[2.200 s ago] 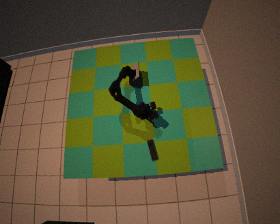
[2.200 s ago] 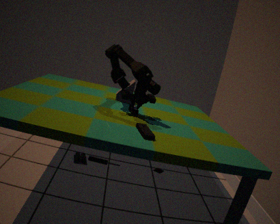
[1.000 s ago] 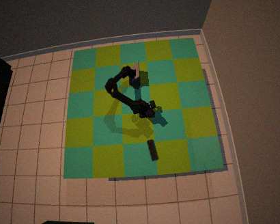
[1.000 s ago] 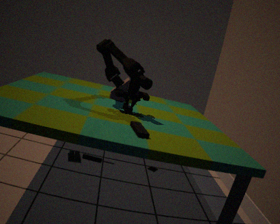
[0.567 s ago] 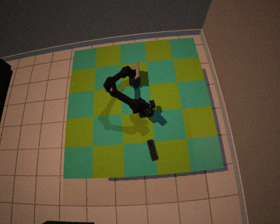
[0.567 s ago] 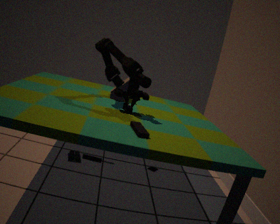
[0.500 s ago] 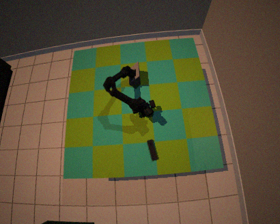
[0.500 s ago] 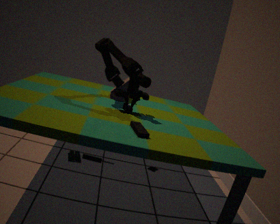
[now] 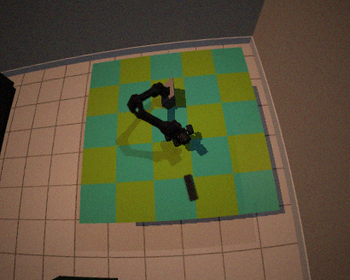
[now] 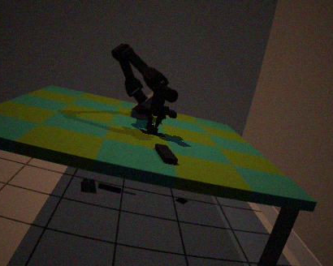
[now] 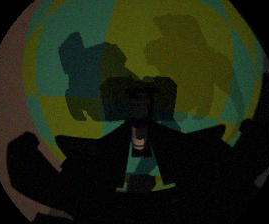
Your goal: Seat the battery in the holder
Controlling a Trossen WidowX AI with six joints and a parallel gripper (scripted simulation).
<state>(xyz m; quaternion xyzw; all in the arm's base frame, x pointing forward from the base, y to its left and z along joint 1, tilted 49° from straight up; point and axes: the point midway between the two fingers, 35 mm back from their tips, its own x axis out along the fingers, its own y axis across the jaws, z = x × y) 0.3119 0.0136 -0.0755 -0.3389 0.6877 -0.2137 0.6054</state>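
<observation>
The battery is 1 cm above my gripper tip.
</observation>
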